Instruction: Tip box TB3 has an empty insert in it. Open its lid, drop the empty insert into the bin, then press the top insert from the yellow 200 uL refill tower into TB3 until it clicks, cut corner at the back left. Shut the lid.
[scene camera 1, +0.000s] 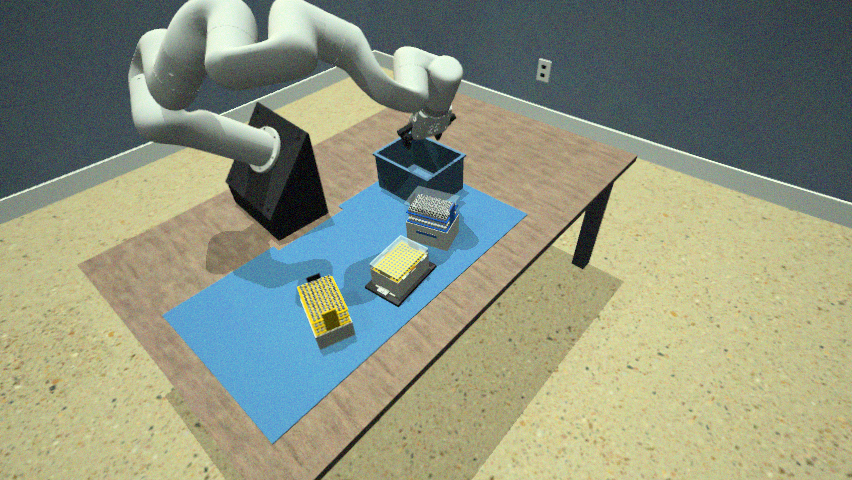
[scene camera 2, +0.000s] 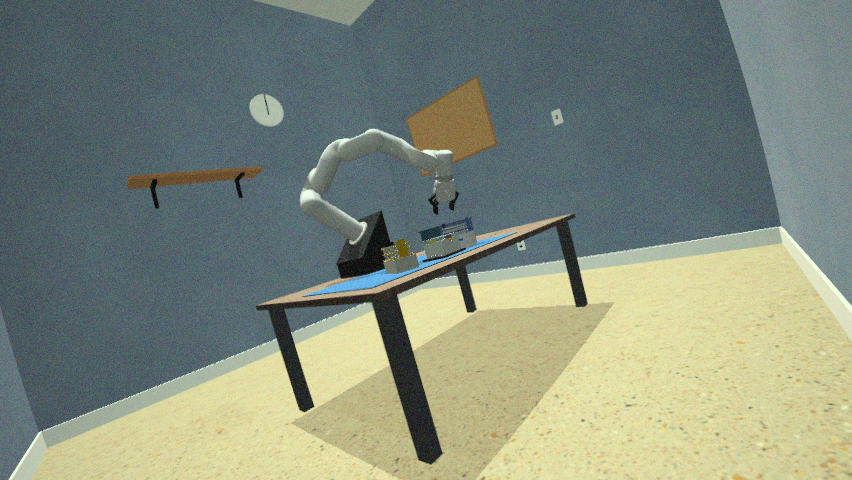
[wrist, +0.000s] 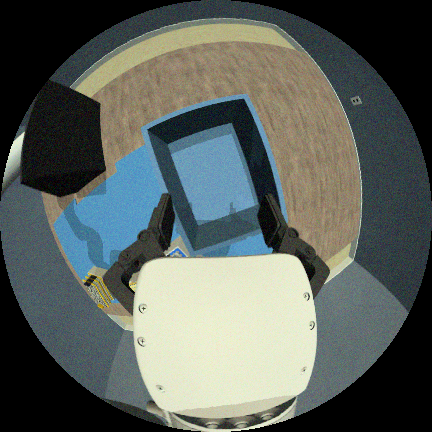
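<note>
My gripper (scene camera 1: 423, 140) (scene camera 2: 443, 209) (wrist: 217, 203) is open and empty above the blue bin (scene camera 1: 390, 180) (scene camera 2: 430, 233) (wrist: 250, 145). The bin floor shows bare in the wrist view. The yellow refill tower (scene camera 1: 324, 304) (scene camera 2: 400, 259) (wrist: 99, 291) stands at the near left of the mat. A grey tip box (scene camera 1: 396, 268) (scene camera 2: 438, 246) with a yellow insert and a clear lid over or around its top stands mid-mat. I cannot read a TB3 label or tell whether its lid is fully shut. In the wrist view, the gripper body mostly hides this box.
A grey box with blue layers (scene camera 1: 433, 223) (scene camera 2: 469, 236) (wrist: 176, 251), a speckled top and a clear cover stands between the bin and the tip box. A black base plate (scene camera 1: 397, 300) lies under the tip box. The black arm mount (scene camera 1: 280, 184) (scene camera 2: 364, 250) (wrist: 65, 145) stands behind the blue mat (scene camera 1: 238, 357).
</note>
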